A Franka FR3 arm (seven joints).
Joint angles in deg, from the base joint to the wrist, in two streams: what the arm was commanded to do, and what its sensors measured. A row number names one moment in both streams.
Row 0, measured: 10.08 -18.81 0.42 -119.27 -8.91 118.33 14.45
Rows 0 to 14, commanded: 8.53 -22.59 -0.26 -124.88 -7.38 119.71 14.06; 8.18 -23.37 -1.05 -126.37 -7.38 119.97 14.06; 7.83 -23.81 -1.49 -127.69 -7.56 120.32 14.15; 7.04 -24.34 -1.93 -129.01 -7.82 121.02 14.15; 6.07 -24.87 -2.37 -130.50 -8.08 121.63 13.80; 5.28 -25.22 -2.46 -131.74 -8.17 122.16 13.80; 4.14 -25.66 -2.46 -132.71 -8.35 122.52 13.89; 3.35 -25.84 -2.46 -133.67 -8.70 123.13 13.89; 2.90 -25.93 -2.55 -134.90 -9.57 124.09 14.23; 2.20 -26.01 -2.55 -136.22 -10.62 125.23 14.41; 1.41 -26.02 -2.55 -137.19 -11.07 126.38 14.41; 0.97 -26.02 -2.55 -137.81 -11.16 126.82 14.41; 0.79 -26.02 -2.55 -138.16 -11.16 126.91 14.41; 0.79 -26.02 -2.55 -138.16 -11.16 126.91 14.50; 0.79 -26.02 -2.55 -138.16 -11.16 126.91 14.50
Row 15, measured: 1.76 -23.35 -3.21 -136.53 -10.29 125.36 14.45
